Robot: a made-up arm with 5 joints. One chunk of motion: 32 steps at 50 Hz.
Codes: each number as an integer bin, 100 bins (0 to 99) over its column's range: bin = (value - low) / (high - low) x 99, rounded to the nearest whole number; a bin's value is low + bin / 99 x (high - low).
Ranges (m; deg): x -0.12..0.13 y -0.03..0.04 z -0.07..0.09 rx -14..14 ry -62..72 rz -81..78
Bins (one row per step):
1: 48 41 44 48 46 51
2: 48 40 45 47 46 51
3: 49 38 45 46 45 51
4: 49 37 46 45 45 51
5: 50 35 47 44 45 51
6: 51 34 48 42 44 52
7: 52 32 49 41 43 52
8: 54 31 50 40 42 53
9: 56 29 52 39 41 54
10: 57 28 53 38 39 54
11: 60 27 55 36 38 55
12: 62 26 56 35 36 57
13: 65 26 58 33 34 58
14: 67 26 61 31 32 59
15: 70 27 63 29 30 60
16: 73 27 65 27 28 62
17: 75 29 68 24 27 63
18: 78 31 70 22 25 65
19: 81 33 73 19 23 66
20: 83 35 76 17 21 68
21: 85 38 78 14 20 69
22: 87 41 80 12 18 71
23: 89 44 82 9 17 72
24: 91 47 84 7 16 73
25: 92 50 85 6 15 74
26: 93 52 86 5 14 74
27: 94 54 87 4 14 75
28: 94 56 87 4 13 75
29: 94 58 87 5 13 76
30: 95 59 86 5 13 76
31: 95 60 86 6 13 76
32: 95 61 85 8 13 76
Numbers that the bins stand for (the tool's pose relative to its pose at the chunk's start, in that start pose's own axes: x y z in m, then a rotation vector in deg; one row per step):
1: 0.0012 -0.0010 0.0011 -0.42 0.26 0.91
2: 0.0012 -0.0017 0.0027 -0.71 0.26 0.91
3: 0.0037 -0.0031 0.0027 -0.99 -1.09 0.91
4: 0.0037 -0.0038 0.0043 -1.27 -1.09 0.91
5: 0.0063 -0.0053 0.0060 -1.56 -1.09 0.91
6: 0.0088 -0.0060 0.0076 -2.12 -2.44 2.52
7: 0.0113 -0.0074 0.0092 -2.40 -3.80 2.52
8: 0.0164 -0.0081 0.0108 -2.69 -5.15 4.12
9: 0.0214 -0.0095 0.0140 -2.97 -6.51 5.73
10: 0.0239 -0.0102 0.0157 -3.25 -9.21 5.73
11: 0.0315 -0.0109 0.0189 -3.82 -10.57 7.33
12: 0.0366 -0.0116 0.0205 -4.10 -13.27 10.55
13: 0.0441 -0.0116 0.0237 -4.67 -15.98 12.15
14: 0.0492 -0.0116 0.0286 -5.23 -18.69 13.76
15: 0.0568 -0.0109 0.0318 -5.80 -21.39 15.36
16: 0.0643 -0.0109 0.0351 -6.36 -24.10 18.58
17: 0.0694 -0.0095 0.0399 -7.21 -25.45 20.18
18: 0.0770 -0.0081 0.0431 -7.78 -28.16 23.39
19: 0.0845 -0.0067 0.0480 -8.63 -30.87 25.00
20: 0.0896 -0.0053 0.0528 -9.19 -33.58 28.21
21: 0.0946 -0.0031 0.0561 -10.04 -34.93 29.82
22: 0.0997 -0.0010 0.0593 -10.61 -37.64 33.03
23: 0.1047 0.0011 0.0625 -11.45 -38.99 34.64
24: 0.1098 0.0032 0.0658 -12.02 -40.34 36.24
25: 0.1123 0.0054 0.0674 -12.30 -41.70 37.85
26: 0.1148 0.0068 0.0690 -12.59 -43.05 37.85
27: 0.1174 0.0082 0.0706 -12.87 -43.05 39.45
28: 0.1174 0.0096 0.0706 -12.87 -44.40 39.45
29: 0.1174 0.0110 0.0706 -12.59 -44.40 41.06
30: 0.1199 0.0117 0.0690 -12.59 -44.40 41.06
31: 0.1199 0.0124 0.0690 -12.30 -44.40 41.06
32: 0.1199 0.0131 0.0674 -11.74 -44.40 41.06

